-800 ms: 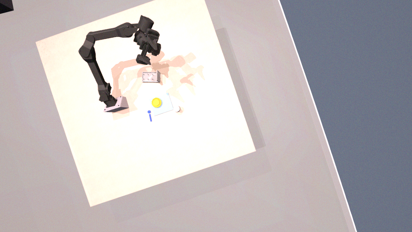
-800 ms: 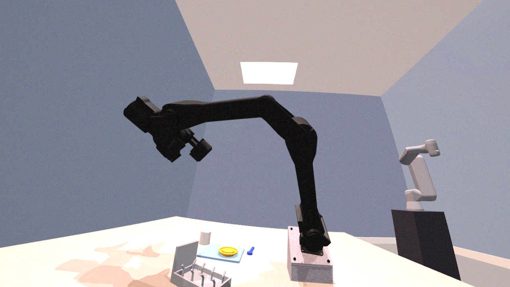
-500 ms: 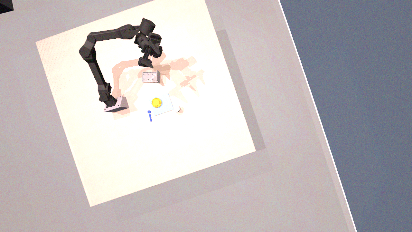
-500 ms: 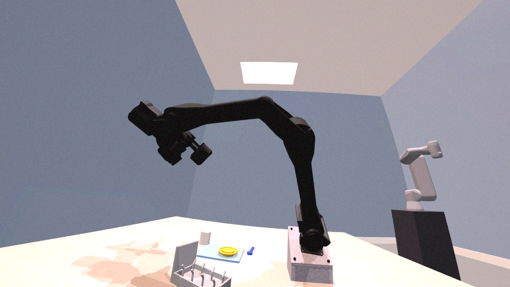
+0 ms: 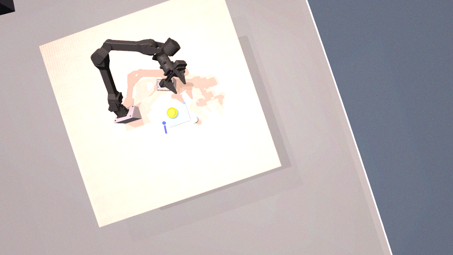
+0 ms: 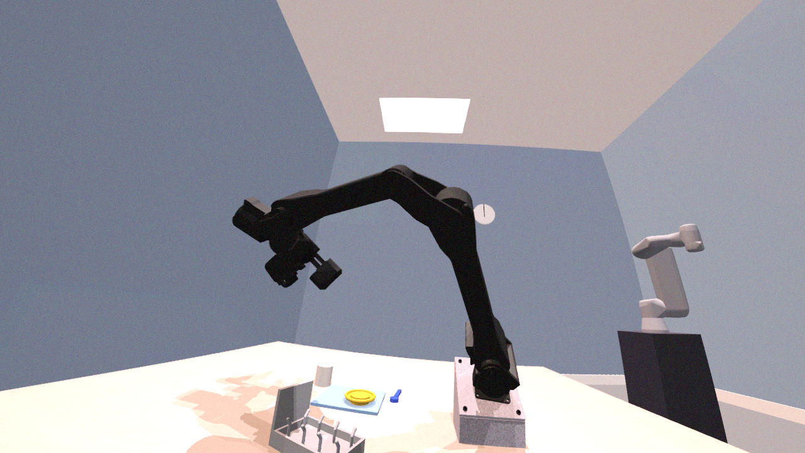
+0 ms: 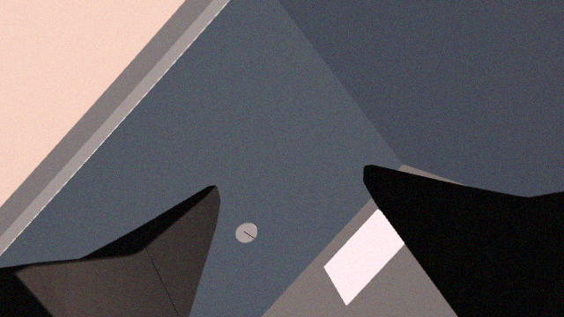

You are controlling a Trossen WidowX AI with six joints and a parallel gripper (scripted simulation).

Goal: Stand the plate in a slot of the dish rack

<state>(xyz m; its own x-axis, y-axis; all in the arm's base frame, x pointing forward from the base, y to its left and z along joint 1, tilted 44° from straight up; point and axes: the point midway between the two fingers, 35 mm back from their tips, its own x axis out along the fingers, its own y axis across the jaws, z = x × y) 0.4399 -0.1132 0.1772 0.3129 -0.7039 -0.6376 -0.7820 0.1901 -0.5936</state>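
The yellow plate is 31 cm below my gripper tip, 15 cm behind it and 6 cm to the right of it. The rest, counted from my gripper tip: white cup 31 cm below, 14 cm to the right, 1 cm behind; light blue mat 33 cm below, 12 cm behind, 8 cm to the right; grey dish rack 31 cm below, 15 cm behind, 13 cm to the left.
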